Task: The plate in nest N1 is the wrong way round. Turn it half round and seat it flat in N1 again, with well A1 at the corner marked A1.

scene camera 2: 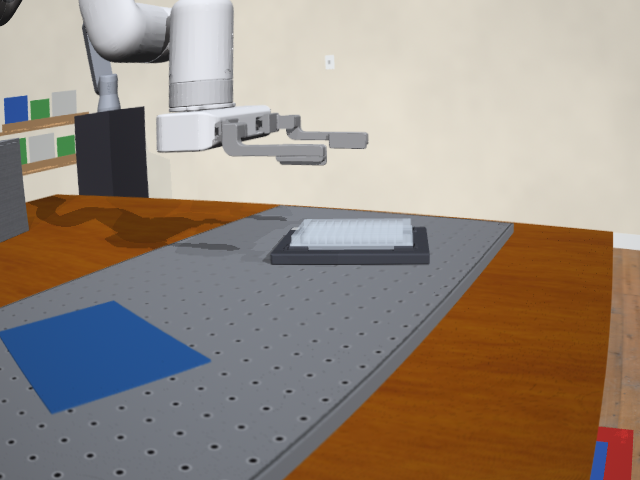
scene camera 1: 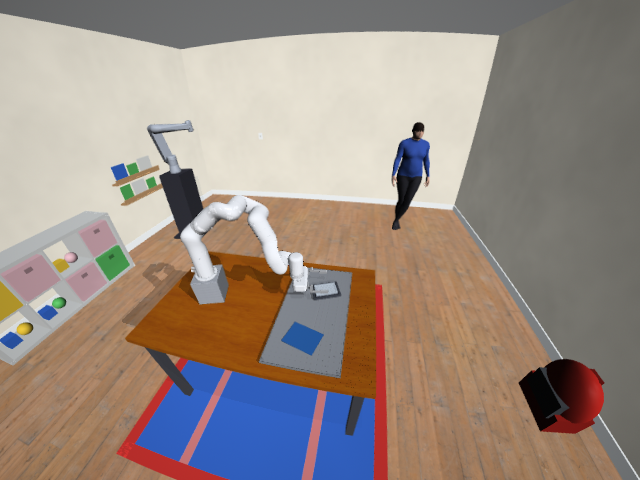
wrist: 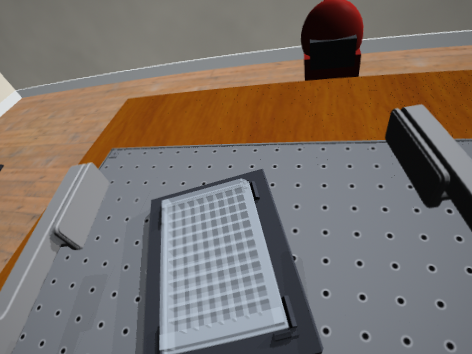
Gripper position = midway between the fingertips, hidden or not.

In view: my gripper (scene camera 2: 348,146), a clear well plate (scene camera 2: 318,234) and a flat blue square (scene camera 2: 75,358).
The clear well plate shows as well in the wrist view (wrist: 216,278). My gripper also shows in the wrist view (wrist: 232,148). The flat blue square shows as well in scene camera 1 (scene camera 1: 301,337).
